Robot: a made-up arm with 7 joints. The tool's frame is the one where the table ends. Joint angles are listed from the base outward.
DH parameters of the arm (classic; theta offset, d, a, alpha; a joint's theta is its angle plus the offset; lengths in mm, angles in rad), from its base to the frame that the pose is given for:
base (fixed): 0 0 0 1.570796
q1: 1.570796 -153 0 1.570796
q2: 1.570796 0 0 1.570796
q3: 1.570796 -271 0 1.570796
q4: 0 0 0 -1.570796
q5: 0 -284 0 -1.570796
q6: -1.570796 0 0 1.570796
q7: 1.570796 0 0 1.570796
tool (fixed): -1.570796 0 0 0
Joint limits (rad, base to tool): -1.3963..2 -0.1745..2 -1.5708..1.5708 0..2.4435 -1.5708..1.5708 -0.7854..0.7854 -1.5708..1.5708
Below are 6 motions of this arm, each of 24 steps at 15 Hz.
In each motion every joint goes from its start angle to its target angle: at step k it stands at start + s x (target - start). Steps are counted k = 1, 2, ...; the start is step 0. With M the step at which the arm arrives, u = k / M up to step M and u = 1 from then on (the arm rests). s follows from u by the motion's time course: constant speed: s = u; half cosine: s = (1 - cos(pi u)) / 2; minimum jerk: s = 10 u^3 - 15 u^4 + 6 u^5.
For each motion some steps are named. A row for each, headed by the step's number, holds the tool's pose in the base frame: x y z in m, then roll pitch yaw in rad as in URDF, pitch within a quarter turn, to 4 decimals.
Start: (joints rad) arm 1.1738 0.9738 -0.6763 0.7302 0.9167 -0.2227 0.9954
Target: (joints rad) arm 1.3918 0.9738 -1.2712 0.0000 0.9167 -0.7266 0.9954
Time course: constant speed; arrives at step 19
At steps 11, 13, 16, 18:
11: 0.3638 0.5598 -0.0544 1.5413 -1.0240 -1.9234
13: 0.3518 0.5735 -0.0577 1.4898 -0.9767 -1.8333
16: 0.3309 0.5935 -0.0589 1.4291 -0.8946 -1.7156
18: 0.3153 0.6060 -0.0572 1.3986 -0.8333 -1.6475

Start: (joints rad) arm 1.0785 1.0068 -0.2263 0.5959 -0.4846 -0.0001 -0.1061
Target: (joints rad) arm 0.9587 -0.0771 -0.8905 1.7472 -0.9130 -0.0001 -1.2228
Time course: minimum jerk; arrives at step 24
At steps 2, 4, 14, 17, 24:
2: 0.3412 0.5587 -0.0056 1.9308 -0.4238 -0.9789
4: 0.3570 0.5408 -0.0073 1.9707 -0.3975 -1.0334
14: 0.4286 0.0888 -0.0151 2.8613 -0.0096 -2.1749
17: 0.3501 -0.0241 0.0050 -3.0746 0.0989 -2.5150
24: 0.2678 -0.0807 0.0269 -2.7769 0.1969 -2.7584

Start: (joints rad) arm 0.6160 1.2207 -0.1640 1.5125 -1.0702 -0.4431 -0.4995
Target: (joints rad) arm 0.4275 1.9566 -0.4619 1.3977 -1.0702 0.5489 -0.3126
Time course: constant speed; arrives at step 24
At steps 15, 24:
15: 0.2621 0.4696 0.0717 2.6160 1.0306 -0.7357
24: 0.2259 0.4963 0.1083 -3.0973 0.9496 0.1028

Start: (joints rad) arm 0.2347 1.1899 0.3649 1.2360 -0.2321 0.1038 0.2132
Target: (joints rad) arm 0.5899 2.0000 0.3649 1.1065 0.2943 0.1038 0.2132
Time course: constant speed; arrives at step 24
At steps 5, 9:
5: 0.2320 0.5361 0.0891 1.8863 -0.3686 -1.1650
9: 0.2063 0.5363 0.1488 1.9976 -0.3581 -1.1918

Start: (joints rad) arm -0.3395 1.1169 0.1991 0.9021 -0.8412 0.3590 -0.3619
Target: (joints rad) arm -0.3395 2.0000 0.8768 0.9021 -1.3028 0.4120 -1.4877
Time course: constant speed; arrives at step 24
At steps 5, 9, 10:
5: 0.1822 0.6037 -0.1148 2.2880 0.7497 -0.4745
9: 0.2029 0.6087 -0.0270 2.7746 0.7686 -0.2958
10: 0.2077 0.6073 -0.0050 2.8964 0.7663 -0.2511

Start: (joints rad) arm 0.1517 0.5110 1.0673 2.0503 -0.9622 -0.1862 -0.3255
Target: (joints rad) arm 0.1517 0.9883 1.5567 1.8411 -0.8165 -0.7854 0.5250
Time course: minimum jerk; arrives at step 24
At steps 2, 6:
2: 0.1217 0.4145 0.0049 2.9424 -0.0618 -1.0481
6: 0.1104 0.4244 0.0154 2.8883 -0.0068 -1.0397

